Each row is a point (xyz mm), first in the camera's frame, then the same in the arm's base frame.
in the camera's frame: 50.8 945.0 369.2
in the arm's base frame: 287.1 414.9 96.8
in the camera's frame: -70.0 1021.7 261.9
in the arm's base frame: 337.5 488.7 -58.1
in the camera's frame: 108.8 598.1 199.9
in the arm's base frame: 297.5 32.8 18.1
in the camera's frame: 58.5 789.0 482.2
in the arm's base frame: 140.9 305.5 158.7
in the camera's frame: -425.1 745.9 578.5
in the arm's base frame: -197.6 442.1 -175.6
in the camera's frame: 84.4 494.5 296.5
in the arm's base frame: 169.2 -24.5 48.2
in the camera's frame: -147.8 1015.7 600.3
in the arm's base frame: 42.0 608.5 79.4
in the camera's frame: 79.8 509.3 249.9
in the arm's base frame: 207.9 -23.7 18.0
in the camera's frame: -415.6 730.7 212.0
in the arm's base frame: 74.9 315.3 -386.1
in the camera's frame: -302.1 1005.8 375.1
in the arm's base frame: 127.0 578.7 -178.5
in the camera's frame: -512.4 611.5 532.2
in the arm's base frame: -264.4 333.1 -282.8
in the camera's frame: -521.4 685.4 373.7
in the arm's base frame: -119.4 355.0 -378.5
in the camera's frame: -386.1 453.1 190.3
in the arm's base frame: -10.5 48.8 -395.3
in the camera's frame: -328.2 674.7 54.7
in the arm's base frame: 213.8 190.9 -413.1
